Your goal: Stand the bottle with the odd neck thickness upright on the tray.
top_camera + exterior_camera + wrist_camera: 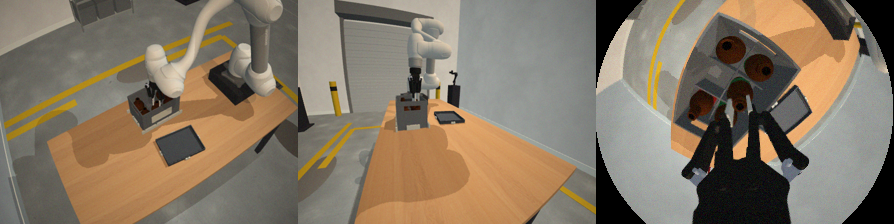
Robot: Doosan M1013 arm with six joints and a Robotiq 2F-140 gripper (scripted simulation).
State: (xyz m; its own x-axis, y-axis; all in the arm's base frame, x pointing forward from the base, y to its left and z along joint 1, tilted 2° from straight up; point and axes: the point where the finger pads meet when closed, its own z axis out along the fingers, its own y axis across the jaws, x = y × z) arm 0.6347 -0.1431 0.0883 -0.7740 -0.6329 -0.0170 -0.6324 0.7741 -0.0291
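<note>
My gripper is now 90 mm above the glass bottle. The rest, counted from my hand: dark tray 30 mm ahead, 260 mm to the left, 160 mm below; grey crate 10 mm behind, 40 mm to the right, 90 mm below.
</note>
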